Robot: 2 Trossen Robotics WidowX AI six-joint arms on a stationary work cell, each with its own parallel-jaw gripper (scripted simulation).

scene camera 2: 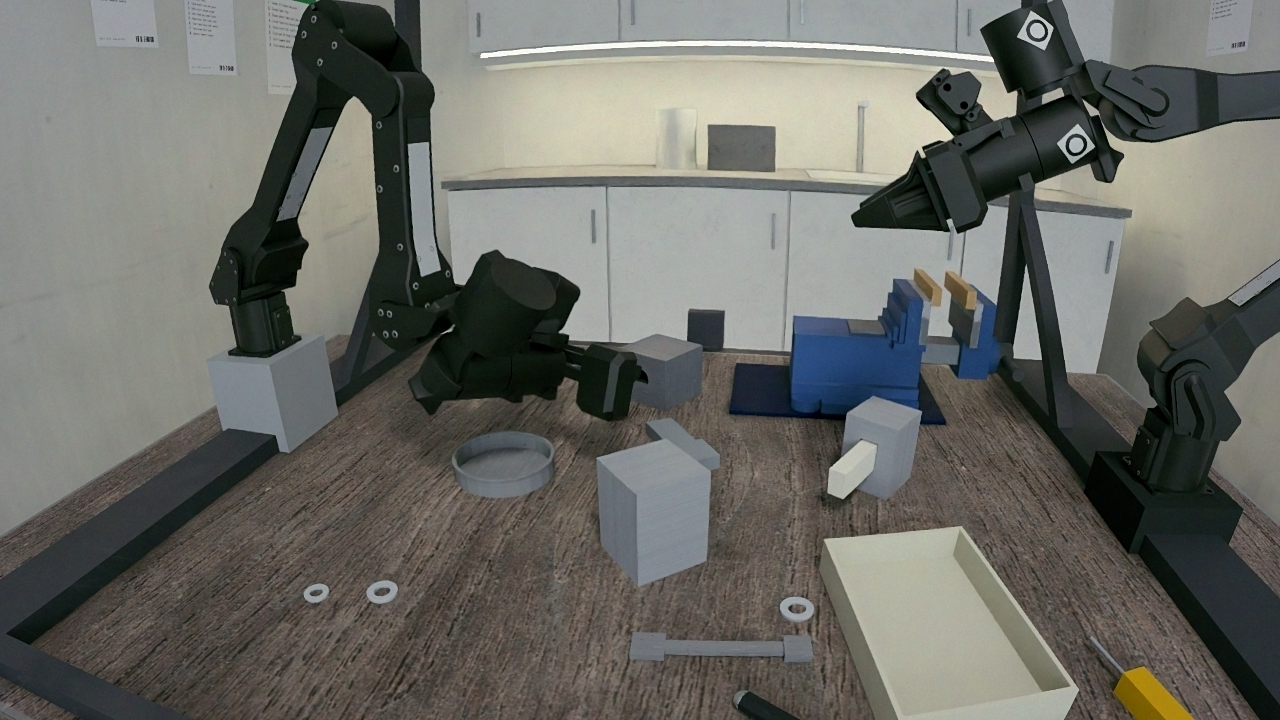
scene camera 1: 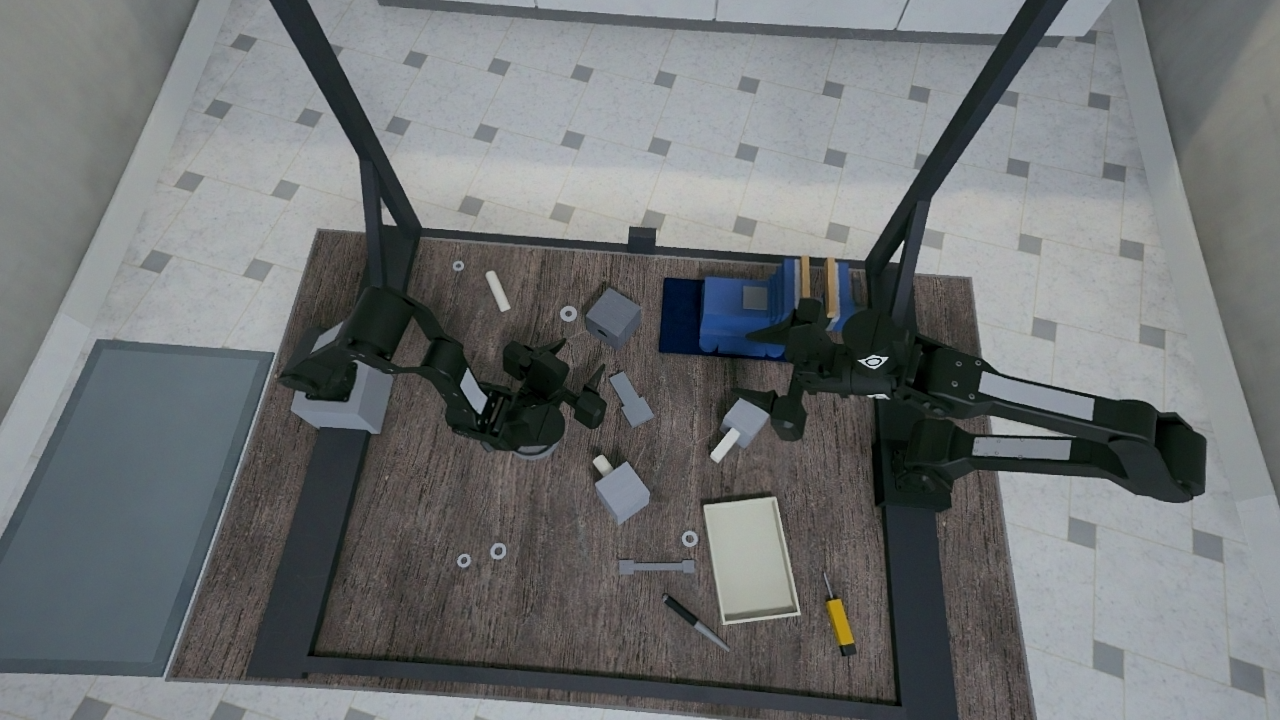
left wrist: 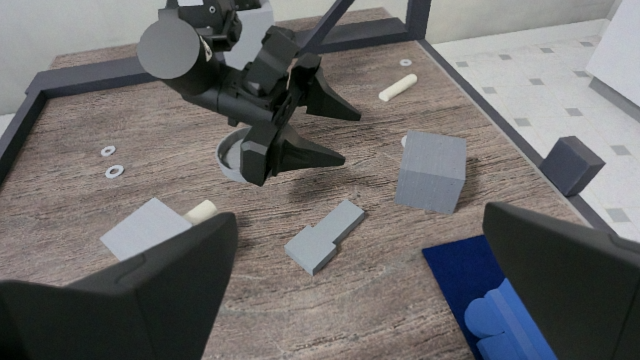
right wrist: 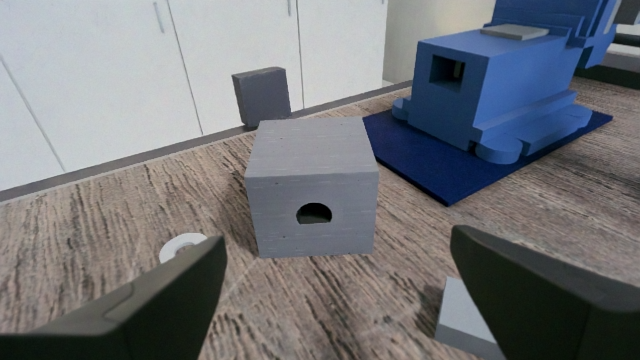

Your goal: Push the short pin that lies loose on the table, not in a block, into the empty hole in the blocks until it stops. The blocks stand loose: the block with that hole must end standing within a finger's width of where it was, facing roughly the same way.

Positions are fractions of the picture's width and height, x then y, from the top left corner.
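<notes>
My left gripper (scene camera 2: 0.67, 0.30) (scene camera 1: 0.58, 0.50) (left wrist: 0.56, 0.61) is visible in scene camera 2, scene camera 1 and the left wrist view. My right gripper (right wrist: 0.53, 0.67) is visible in the right wrist view. Round dish (scene camera 2: 0.38, 0.64) (left wrist: 0.36, 0.43): visible in scene camera 2 and the left wrist view; in the right wrist view the dish is out of frame. Cream tray (scene camera 2: 0.74, 0.88) (scene camera 1: 0.58, 0.75): visible in both scene cameras; in the left wrist view the tray is out of frame.
</notes>
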